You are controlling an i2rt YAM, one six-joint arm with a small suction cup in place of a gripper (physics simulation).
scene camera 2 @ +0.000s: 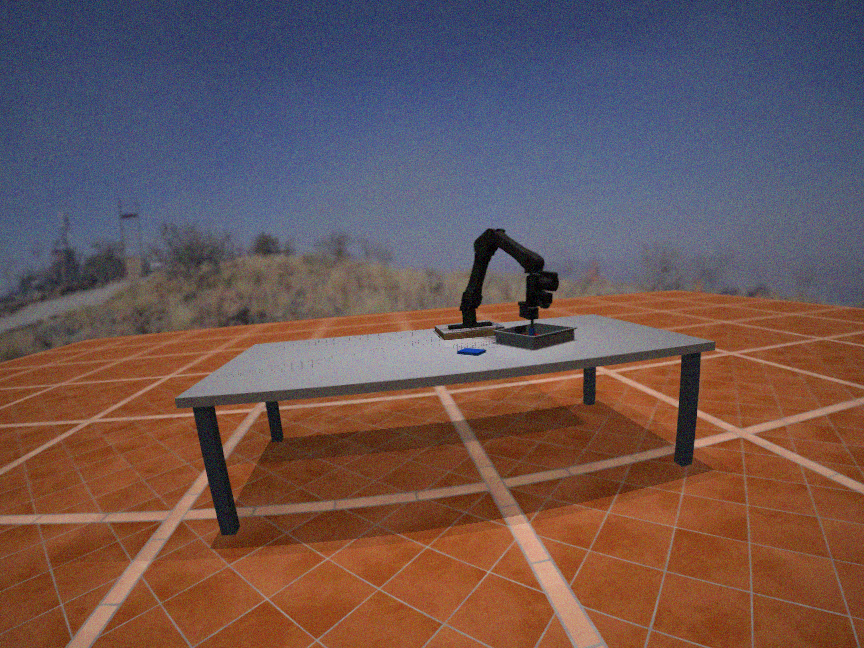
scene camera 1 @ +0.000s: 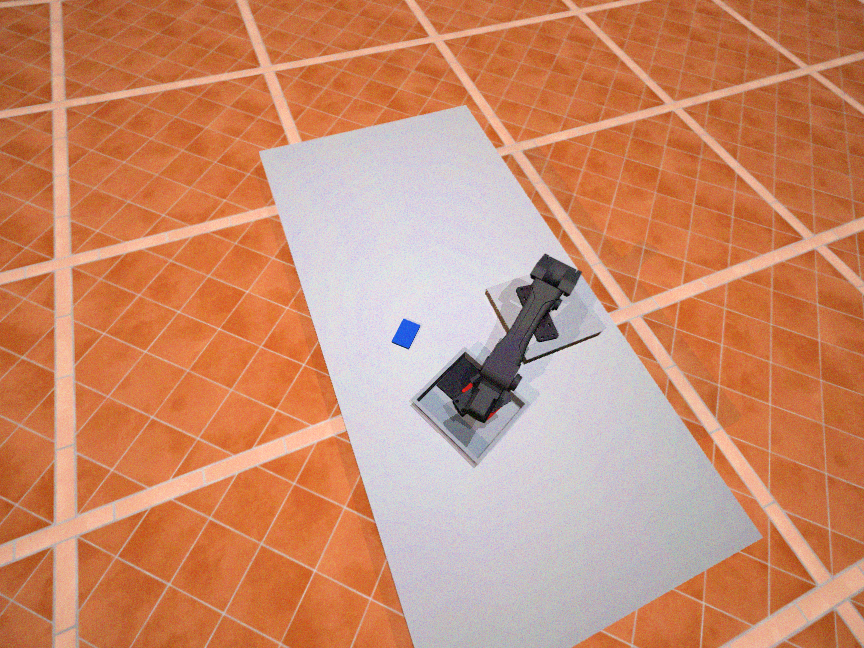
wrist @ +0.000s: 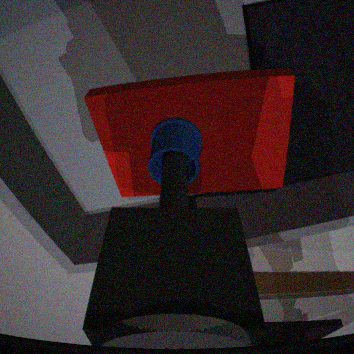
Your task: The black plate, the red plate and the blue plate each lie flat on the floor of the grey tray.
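There is a red plate (wrist: 243, 116), and my suction cup (wrist: 174, 133) is stuck to it. I can see a grey tray (scene camera 1: 476, 439). A black plate (wrist: 308, 44) is visible to me as well, though scene camera 2 does not show the black plate, hidden there by the grey tray.
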